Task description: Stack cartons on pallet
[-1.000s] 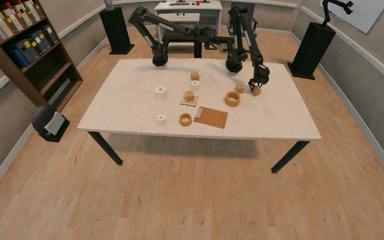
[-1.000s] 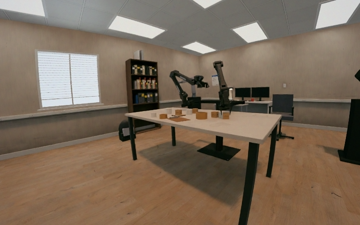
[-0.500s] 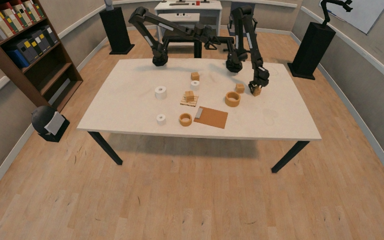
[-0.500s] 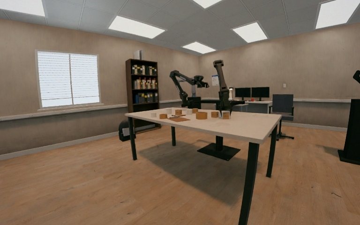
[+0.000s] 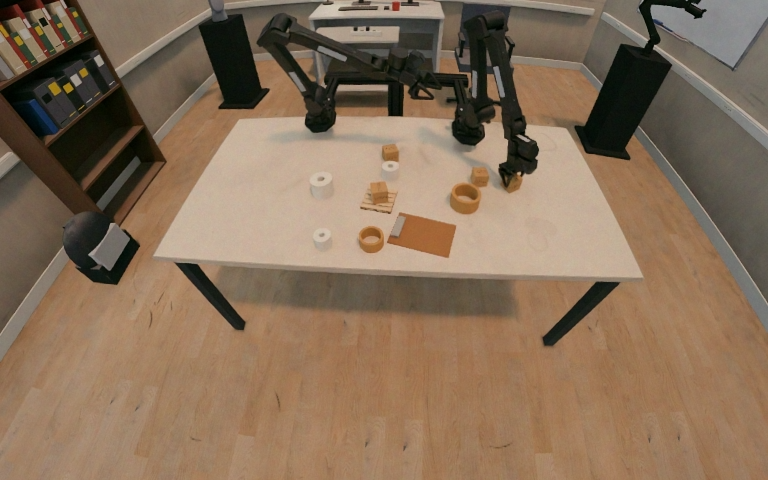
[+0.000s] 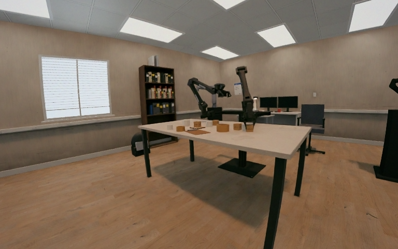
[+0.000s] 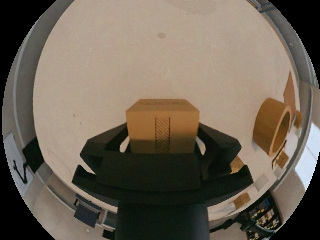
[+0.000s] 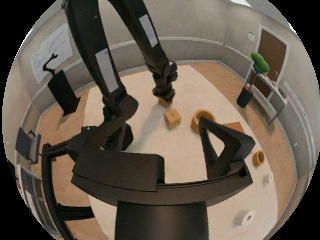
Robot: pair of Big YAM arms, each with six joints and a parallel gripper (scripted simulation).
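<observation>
The carton lies 530 mm to the right of my left hand, 170 mm ahead of it and 20 mm above it. Round my left hand: wooden pallet (530 mm to the right, 170 mm ahead, 20 mm below).
</observation>
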